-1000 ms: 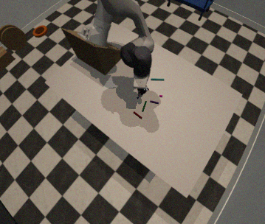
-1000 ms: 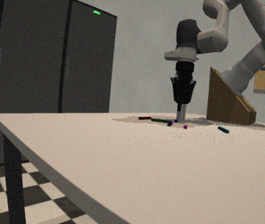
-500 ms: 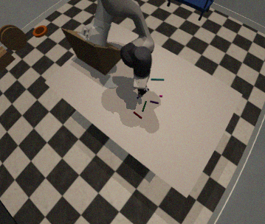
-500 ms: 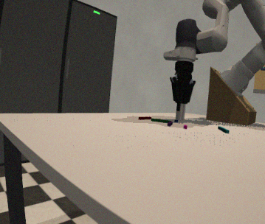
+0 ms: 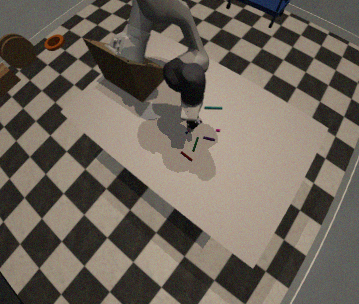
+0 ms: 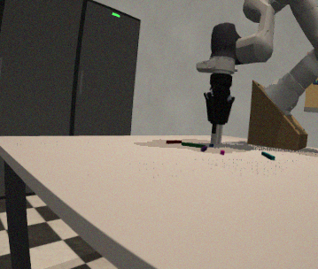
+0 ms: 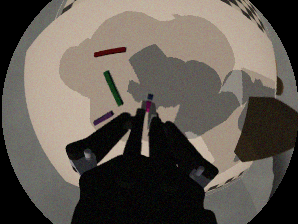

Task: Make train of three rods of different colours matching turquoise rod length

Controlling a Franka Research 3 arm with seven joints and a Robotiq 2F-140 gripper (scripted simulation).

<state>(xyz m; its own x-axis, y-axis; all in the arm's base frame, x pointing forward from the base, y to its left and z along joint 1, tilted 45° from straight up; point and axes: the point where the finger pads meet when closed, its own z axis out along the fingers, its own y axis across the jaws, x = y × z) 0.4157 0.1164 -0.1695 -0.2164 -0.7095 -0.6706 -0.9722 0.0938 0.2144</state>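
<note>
The blue rod lies 4 cm below my hand, 2 cm to the right of it and 1 cm behind it. Round my hand: purple rod (11 cm ahead, 4 cm below, 3 cm to the left); red rod (12 cm to the right, 8 cm ahead, 4 cm below); green rod (7 cm ahead, 4 cm to the right, 4 cm below).
</note>
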